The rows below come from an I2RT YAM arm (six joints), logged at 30 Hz.
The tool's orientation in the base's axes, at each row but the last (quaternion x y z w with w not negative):
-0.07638, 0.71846, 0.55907, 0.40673
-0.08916, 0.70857, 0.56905, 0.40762
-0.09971, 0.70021, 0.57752, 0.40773
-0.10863, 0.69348, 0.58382, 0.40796
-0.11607, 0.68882, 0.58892, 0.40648
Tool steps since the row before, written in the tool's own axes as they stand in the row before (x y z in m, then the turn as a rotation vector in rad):
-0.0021, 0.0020, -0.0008, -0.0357, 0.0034, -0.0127
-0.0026, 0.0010, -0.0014, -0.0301, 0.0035, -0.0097
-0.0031, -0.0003, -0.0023, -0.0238, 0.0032, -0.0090
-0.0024, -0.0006, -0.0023, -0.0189, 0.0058, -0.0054
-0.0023, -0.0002, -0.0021, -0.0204, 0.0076, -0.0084
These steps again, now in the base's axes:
-0.0001, -0.0007, 0.0029, 0.0152, -0.0221, 0.0270
0.0004, -0.0018, 0.0025, 0.0129, -0.0175, 0.0232
0.0011, -0.0032, 0.0019, 0.0094, -0.0149, 0.0187
0.0009, -0.0030, 0.0012, 0.0062, -0.0093, 0.0172
0.0007, -0.0027, 0.0014, 0.0047, -0.0120, 0.0195

